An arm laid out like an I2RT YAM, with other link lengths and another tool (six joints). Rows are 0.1 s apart.
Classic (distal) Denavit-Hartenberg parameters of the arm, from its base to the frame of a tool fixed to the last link. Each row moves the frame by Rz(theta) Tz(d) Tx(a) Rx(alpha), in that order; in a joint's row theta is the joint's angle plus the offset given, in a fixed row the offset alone. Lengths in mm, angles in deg.
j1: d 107.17  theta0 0  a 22.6  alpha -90
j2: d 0  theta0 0  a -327.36  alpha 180
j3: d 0  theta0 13.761  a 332.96  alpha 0
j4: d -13.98  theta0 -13.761  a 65.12  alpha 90
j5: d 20.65  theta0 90  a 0  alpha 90
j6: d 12.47  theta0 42.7  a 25.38  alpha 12
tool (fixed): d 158.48  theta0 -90  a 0  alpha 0
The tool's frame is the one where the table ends.
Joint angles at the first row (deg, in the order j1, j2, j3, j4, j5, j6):
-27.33 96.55 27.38 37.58 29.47 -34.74
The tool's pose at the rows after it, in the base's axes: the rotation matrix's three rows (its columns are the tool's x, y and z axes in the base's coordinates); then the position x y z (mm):
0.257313 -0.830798 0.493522; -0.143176 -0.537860 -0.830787; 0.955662 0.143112 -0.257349; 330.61 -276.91 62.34
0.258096 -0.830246 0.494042; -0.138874 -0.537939 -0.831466; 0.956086 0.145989 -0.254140; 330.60 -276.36 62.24
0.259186 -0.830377 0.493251; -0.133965 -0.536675 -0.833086; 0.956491 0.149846 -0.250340; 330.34 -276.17 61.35
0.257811 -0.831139 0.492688; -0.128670 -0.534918 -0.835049; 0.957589 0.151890 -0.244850; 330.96 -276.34 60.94
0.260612 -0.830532 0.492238; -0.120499 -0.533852 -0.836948; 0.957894 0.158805 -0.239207; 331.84 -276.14 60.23
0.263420 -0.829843 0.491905; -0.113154 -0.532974 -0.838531; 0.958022 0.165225 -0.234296; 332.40 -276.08 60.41
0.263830 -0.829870 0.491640; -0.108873 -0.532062 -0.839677; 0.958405 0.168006 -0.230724; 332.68 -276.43 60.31
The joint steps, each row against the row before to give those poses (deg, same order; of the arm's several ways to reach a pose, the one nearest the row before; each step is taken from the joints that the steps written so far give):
0.17 0.42 0.00 0.66 0.57 -0.22
0.11 0.11 -0.14 0.41 0.18 -0.20
0.07 0.32 -0.15 0.68 0.24 -0.24
0.09 0.42 0.00 0.72 0.26 -0.17
0.17 0.53 0.00 0.81 0.39 -0.42
0.11 0.26 0.00 0.53 0.31 -0.41
0.00 0.24 0.00 0.46 0.13 -0.24

